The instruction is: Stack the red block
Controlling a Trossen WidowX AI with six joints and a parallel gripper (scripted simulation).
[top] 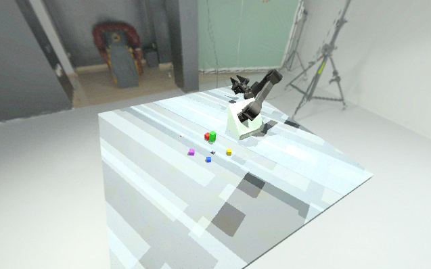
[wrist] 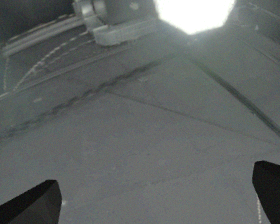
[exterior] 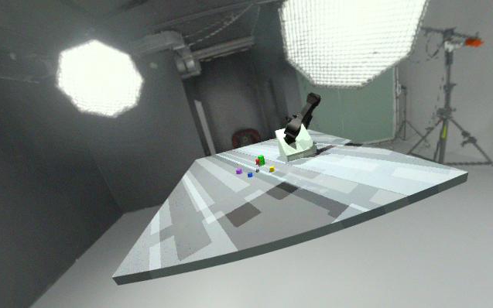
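The red block lies 44 cm ahead of my gripper tip, 26 cm to the left of it and 22 cm below it. Also, from my gripper tip: yellow block 41 cm ahead, 45 cm to the left, 22 cm below; purple block 60 cm ahead, 32 cm to the left, 22 cm below; small white cube 56 cm ahead, 15 cm to the left, 23 cm below.
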